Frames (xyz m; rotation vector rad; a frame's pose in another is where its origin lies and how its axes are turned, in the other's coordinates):
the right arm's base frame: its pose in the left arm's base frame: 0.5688 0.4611 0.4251 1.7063 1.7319 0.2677
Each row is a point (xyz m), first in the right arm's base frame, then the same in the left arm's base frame.
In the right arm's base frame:
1: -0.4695 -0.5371 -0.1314
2: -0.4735 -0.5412 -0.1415
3: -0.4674 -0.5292 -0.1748
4: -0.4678 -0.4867 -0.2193
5: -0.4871 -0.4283 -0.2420
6: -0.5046 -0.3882 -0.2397
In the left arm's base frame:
1: 0.0167 -0.0047 0.3592
2: 0.0071 -0.0058 0.3656
3: -0.0023 0.0117 0.3955
4: 0.0056 0.0301 0.4537
5: 0.0373 0.0259 0.5109
6: 0.0692 0.0134 0.5382

